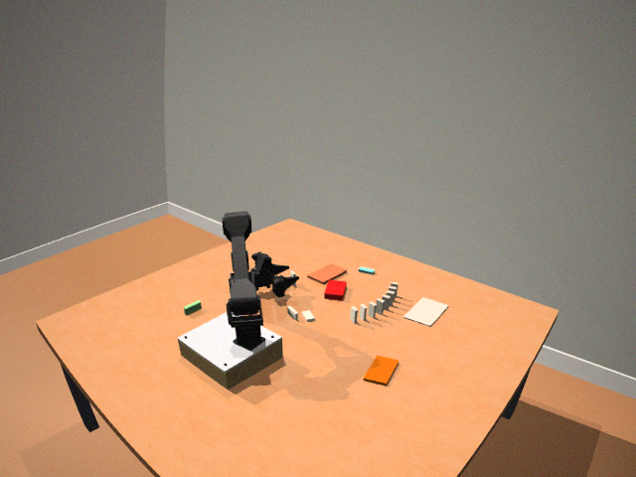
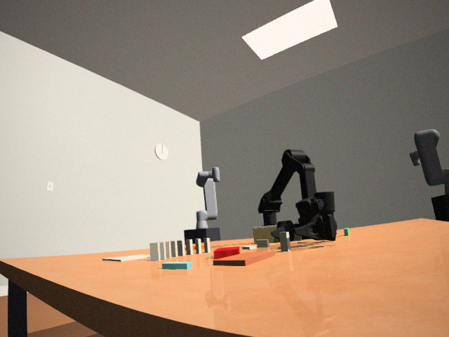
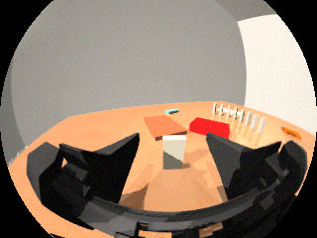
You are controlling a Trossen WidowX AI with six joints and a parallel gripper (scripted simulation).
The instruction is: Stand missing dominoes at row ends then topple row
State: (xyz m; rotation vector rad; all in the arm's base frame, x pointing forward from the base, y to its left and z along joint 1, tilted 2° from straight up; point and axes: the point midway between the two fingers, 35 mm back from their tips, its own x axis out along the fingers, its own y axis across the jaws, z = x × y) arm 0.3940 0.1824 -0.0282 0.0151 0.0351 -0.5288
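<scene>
Now: the brown slab 13 cm ahead of my gripper tip, 5 cm to the right of it and 4 cm below it. Also, from my gripper tip: cyan block (23 cm ahead, 15 cm to the right, 4 cm below); red block (14 cm to the right, 4 cm below, 4 cm ahead); green block (34 cm behind, 15 cm to the left, 4 cm below).
</scene>
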